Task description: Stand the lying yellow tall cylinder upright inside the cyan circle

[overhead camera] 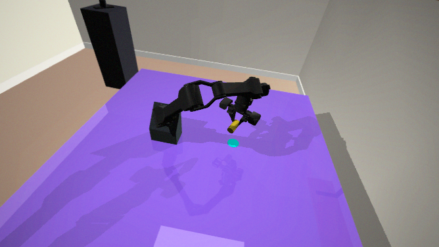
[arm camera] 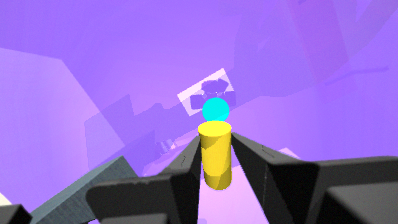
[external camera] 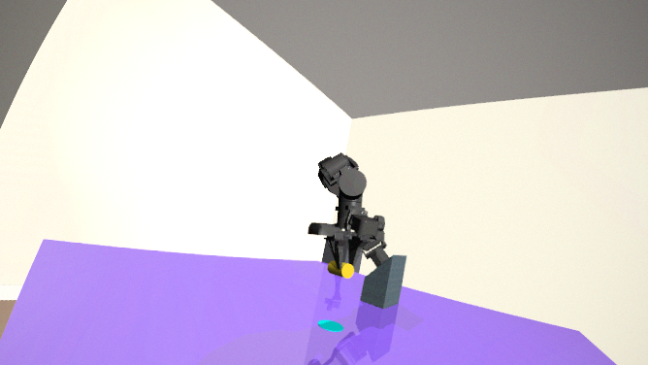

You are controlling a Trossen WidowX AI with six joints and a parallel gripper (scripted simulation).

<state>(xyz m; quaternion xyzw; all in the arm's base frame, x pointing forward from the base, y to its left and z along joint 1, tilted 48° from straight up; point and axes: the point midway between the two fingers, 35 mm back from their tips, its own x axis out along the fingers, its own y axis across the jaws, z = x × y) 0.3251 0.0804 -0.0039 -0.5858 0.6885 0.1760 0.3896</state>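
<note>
Right now the cyan circle is 1 cm ahead of my gripper tip, 1 cm to the right of it and 13 cm below it. Also, from my gripper tip: yellow tall cylinder (1 cm behind, 2 cm to the right, 1 cm below).
</note>
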